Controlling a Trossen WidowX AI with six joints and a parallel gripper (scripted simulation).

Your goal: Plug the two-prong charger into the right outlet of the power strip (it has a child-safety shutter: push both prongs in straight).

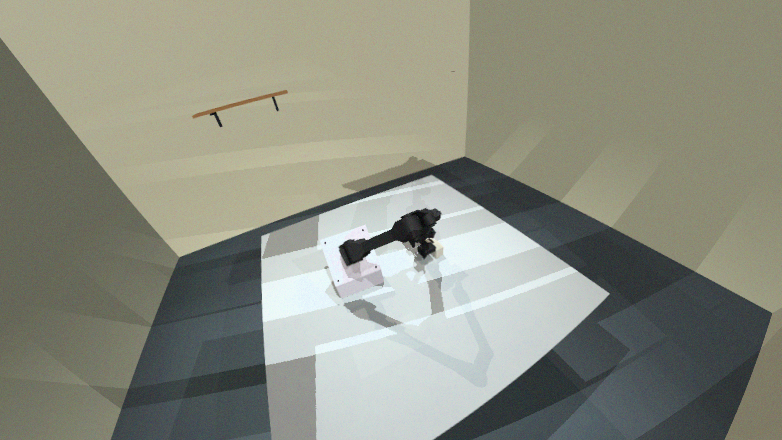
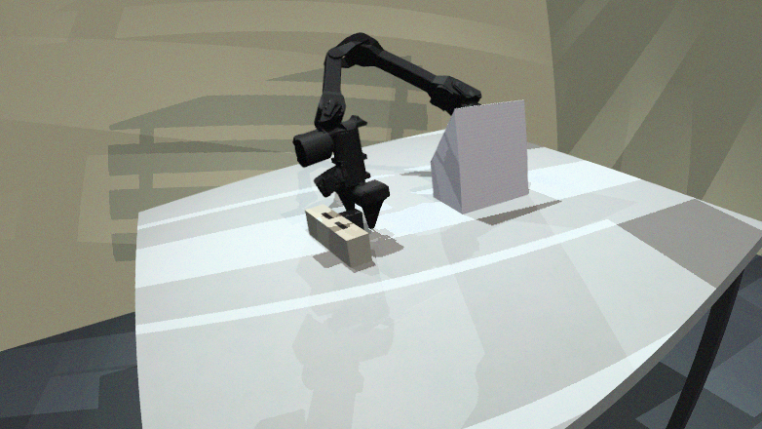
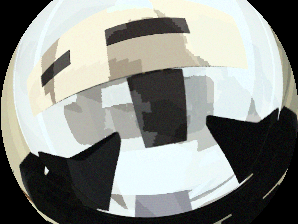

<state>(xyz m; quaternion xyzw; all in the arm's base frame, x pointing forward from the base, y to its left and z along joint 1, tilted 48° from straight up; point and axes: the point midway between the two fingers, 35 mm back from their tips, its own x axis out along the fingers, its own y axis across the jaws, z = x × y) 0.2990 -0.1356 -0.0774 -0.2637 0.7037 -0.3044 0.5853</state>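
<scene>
Now: gripper tip 40 mm short of the black two-prong charger and 10 mm below it.
</scene>
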